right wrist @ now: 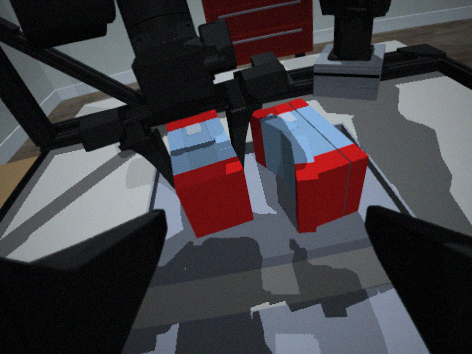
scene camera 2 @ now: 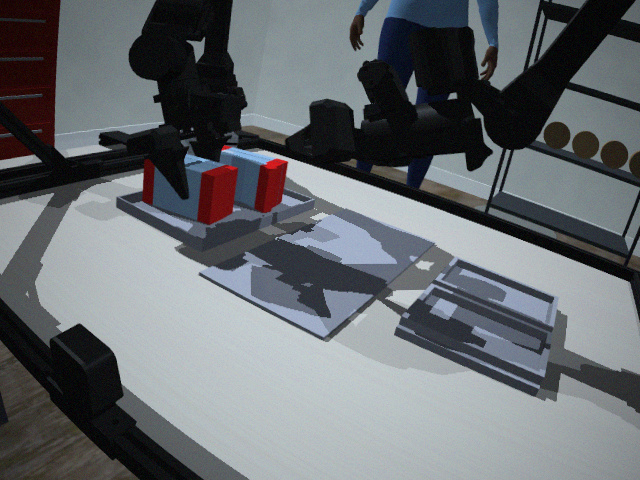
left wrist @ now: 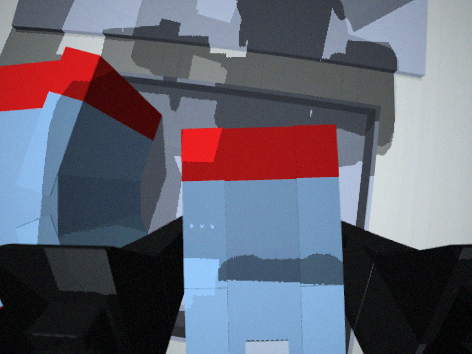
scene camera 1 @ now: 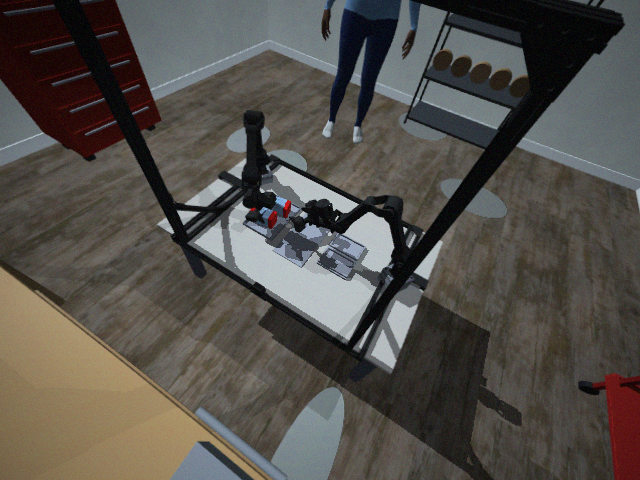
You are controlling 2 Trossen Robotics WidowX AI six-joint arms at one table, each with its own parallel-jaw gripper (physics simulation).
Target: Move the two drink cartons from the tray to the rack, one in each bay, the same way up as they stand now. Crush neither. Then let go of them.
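Places are measured from the left arm's base along level axes (x ahead, y left, z up), in metres.
Where they show: left gripper, fingertip midpoint: (right wrist: 211, 184) (scene camera 2: 199, 193) (left wrist: 253, 216) (scene camera 1: 267, 218); right gripper, fingertip midpoint: (right wrist: 265, 218) (scene camera 2: 308, 146) (scene camera 1: 295, 213); left arm's base, link origin: (right wrist: 351, 53) (scene camera 1: 261, 170).
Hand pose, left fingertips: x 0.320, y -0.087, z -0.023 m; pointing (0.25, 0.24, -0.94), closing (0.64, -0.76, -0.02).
Things, the pixels of their top centre, and the offset from my left fingertips.
- blue drink carton with red ends, top centre: (left wrist: 264, 287) (right wrist: 198, 142) (scene camera 2: 190, 161) (scene camera 1: 263, 211) 0.014 m right, 0.015 m back, 0.041 m up
- grey tray, top centre: (left wrist: 177, 206) (right wrist: 260, 185) (scene camera 2: 220, 197) (scene camera 1: 272, 214) 0.040 m left, 0.029 m back, 0.017 m down
- carton, top centre: (left wrist: 23, 206) (right wrist: 299, 131) (scene camera 2: 244, 155) (scene camera 1: 277, 201) 0.078 m left, 0.054 m back, 0.041 m up
- two-bay rack, top centre: (scene camera 2: 492, 305) (scene camera 1: 342, 253) 0.259 m left, 0.318 m ahead, 0.013 m down
A blue drink carton with red ends (scene camera 1: 272, 220) (scene camera 2: 217, 193) (left wrist: 262, 210) (right wrist: 215, 205) rests in the grey tray (scene camera 2: 170, 224) (left wrist: 250, 93). My left gripper (scene camera 1: 262, 207) (scene camera 2: 199, 173) (left wrist: 253, 216) (right wrist: 211, 184) is shut on it, with a finger against each long side; the fingertips are partly hidden. The other carton (scene camera 1: 286, 208) (scene camera 2: 272, 186) (left wrist: 20, 135) (right wrist: 325, 185) stands free beside it, a folded-looking side facing it. My right gripper (scene camera 1: 300, 214) (right wrist: 265, 218) is open and empty above the table, facing the tray. The two-bay rack (scene camera 1: 341, 255) (scene camera 2: 465, 353) holds no carton.
A thin flat grey plate (scene camera 1: 299, 248) (scene camera 2: 361, 248) lies between the tray and the rack. The black table frame (scene camera 2: 361, 180) runs along the edges, with a black block (scene camera 2: 85, 366) at the near left in scene camera 2. A person (scene camera 1: 361, 62) stands beyond the table.
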